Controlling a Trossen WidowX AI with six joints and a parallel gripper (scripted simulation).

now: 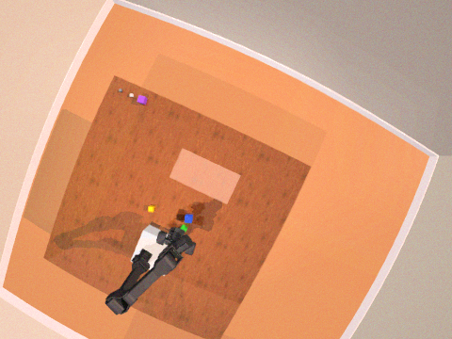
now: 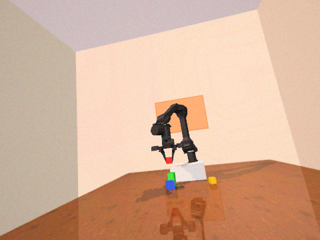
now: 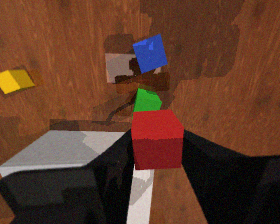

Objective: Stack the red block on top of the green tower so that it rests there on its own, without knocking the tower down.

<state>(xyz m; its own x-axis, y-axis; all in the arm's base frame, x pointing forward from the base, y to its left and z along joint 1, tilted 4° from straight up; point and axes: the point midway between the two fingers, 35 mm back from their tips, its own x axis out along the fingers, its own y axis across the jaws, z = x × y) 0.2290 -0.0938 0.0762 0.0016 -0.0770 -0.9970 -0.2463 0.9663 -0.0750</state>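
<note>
The blue block is 110 mm below my gripper tip, 70 mm ahead of it and 10 mm to the left of it. Round my gripper tip: yellow block (220 mm to the left, 110 mm below, 10 mm behind); then purple block (610 mm to the left, 480 mm ahead, 110 mm below); then red block (10 mm above).
</note>
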